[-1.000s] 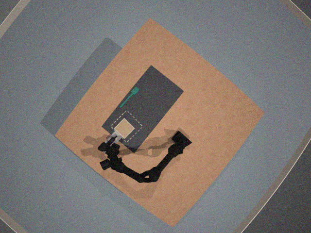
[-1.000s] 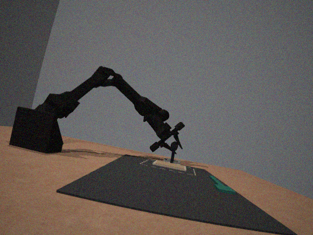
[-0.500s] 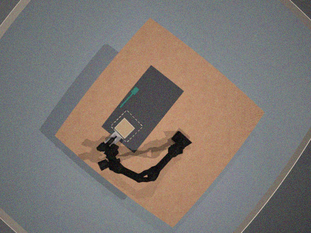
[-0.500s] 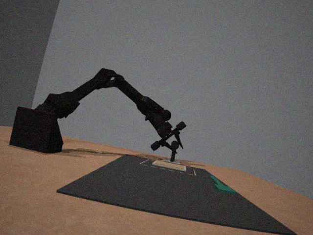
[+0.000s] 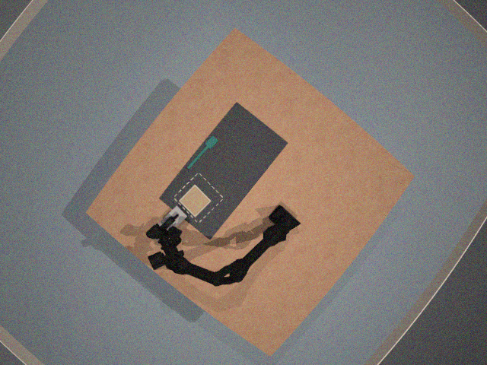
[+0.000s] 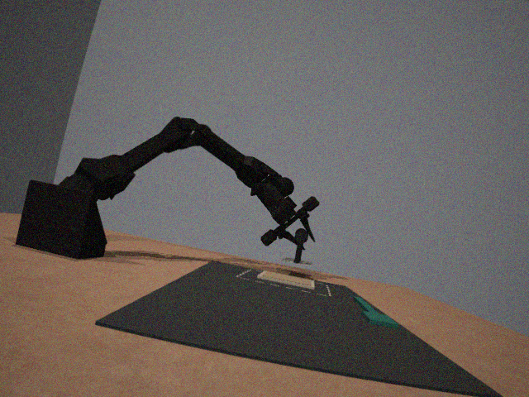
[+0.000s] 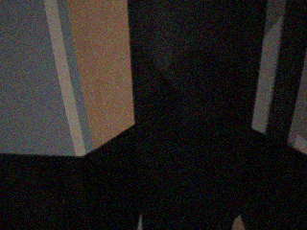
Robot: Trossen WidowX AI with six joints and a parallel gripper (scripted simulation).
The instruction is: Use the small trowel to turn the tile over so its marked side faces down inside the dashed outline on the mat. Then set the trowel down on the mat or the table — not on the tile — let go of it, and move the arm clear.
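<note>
Now: the teal trowel 100 mm ahead of my gripper tip, 420 mm to the right of it and 80 mm below it. From my gripper tip the other things lie so: tile (40 mm behind, 200 mm to the right, 80 mm below); dark mat (40 mm behind, 410 mm to the right, 100 mm below).
</note>
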